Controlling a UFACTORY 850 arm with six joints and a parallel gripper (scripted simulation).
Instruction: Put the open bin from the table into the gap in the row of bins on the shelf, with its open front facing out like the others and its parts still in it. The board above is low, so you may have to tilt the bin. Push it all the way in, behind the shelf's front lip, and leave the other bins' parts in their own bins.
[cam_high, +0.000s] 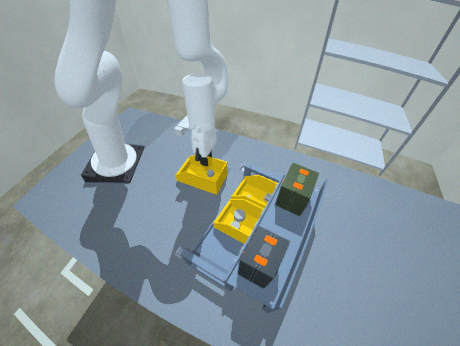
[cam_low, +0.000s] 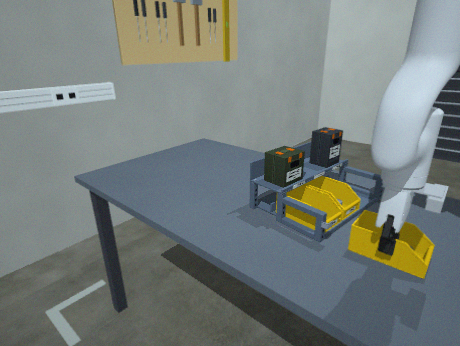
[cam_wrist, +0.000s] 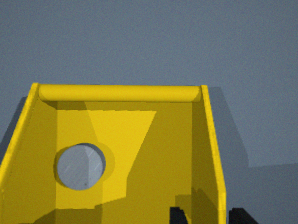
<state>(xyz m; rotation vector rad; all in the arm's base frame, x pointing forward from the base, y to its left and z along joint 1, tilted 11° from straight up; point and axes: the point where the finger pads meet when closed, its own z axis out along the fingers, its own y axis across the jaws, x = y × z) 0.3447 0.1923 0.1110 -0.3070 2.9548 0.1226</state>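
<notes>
Right now the yellow open bin is 10 mm ahead of my hand, 50 mm to the right of it and 20 mm below it. The rest, counted from my hand: grey part: 30 mm ahead, 20 mm to the right, 50 mm below; then shelf: 290 mm ahead, 130 mm to the right, 10 mm above; then grey disc part: 10 mm behind, 80 mm to the right, 50 mm below.
</notes>
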